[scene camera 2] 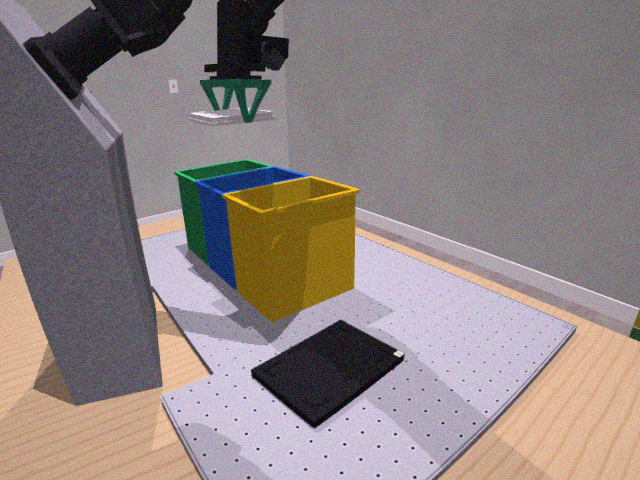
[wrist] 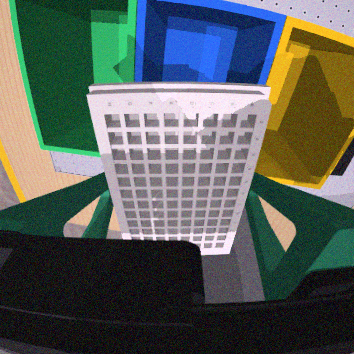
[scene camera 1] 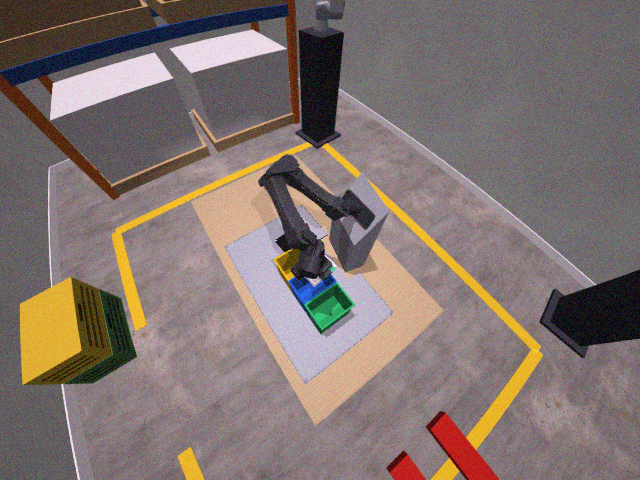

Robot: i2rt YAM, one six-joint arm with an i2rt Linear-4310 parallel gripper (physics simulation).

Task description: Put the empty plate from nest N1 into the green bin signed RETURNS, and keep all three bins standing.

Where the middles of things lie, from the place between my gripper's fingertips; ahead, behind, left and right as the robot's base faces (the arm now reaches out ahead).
I see the white plate (scene camera 2: 231,116) 10 mm above my hand. Round my hand: blue bin (scene camera 2: 214,211): 20 mm ahead, 10 mm to the right, 200 mm below; then green bin (scene camera 2: 189,192): 40 mm ahead, 120 mm to the left, 200 mm below; then yellow bin (scene camera 2: 293,243): 140 mm to the right, 200 mm below.
